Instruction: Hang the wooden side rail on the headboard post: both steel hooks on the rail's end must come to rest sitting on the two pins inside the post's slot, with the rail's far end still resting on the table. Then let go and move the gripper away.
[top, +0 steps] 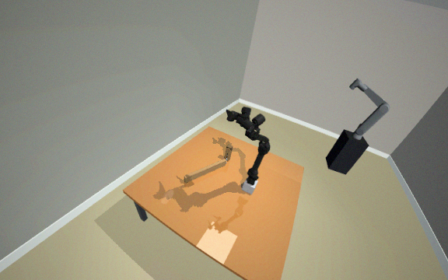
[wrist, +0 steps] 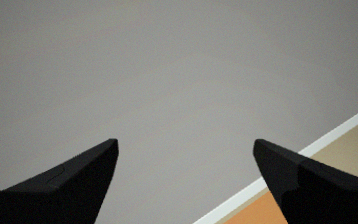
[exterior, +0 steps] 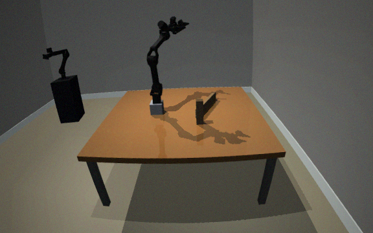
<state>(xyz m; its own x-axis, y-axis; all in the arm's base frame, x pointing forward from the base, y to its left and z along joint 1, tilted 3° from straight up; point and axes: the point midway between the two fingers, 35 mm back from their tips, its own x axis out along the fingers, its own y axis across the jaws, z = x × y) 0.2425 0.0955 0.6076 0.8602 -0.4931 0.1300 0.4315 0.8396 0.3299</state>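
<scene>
The headboard post lies 62 cm below my gripper tip, 31 cm to the right of it and 2 cm ahead of it.
</scene>
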